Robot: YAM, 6 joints.
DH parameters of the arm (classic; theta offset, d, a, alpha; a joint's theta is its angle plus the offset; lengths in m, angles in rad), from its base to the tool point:
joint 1: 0 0.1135 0.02 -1.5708
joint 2: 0 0 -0.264 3.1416
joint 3: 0.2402 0 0.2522 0
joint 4: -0.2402 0 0.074 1.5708
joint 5: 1.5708 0 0 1.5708
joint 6: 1.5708 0.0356 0 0
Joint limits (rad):
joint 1: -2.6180..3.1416
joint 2: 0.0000..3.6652
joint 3: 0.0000..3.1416
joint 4: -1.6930..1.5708
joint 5: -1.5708..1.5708
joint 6: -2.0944..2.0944
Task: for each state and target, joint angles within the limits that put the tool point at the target. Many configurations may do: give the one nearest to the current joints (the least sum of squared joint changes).
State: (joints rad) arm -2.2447 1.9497 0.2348 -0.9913 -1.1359 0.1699
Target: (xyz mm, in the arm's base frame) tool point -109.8 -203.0 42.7
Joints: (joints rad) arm -2.2070 2.0924 0.7774 -0.7606 -1.1367 0.1699
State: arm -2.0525 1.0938 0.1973 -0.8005 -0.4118 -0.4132
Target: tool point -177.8 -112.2 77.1
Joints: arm -2.6180 1.6595 0.5616 -0.4572 -0.2345 -0.4132
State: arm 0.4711 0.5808 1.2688 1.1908 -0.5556 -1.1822
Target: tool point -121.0 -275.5 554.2
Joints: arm 1.2054 0.4740 1.8194 1.1031 -0.4215 -1.1822
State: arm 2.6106 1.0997 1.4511 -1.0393 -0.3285 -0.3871
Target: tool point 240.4 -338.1 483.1
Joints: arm 2.2168 0.3253 2.4448 -0.4968 -0.3318 -0.3871
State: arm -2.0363 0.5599 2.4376 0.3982 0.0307 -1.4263
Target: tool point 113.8 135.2 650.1
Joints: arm -2.2670 0.7241 2.0383 0.2846 -0.0170 -1.4263
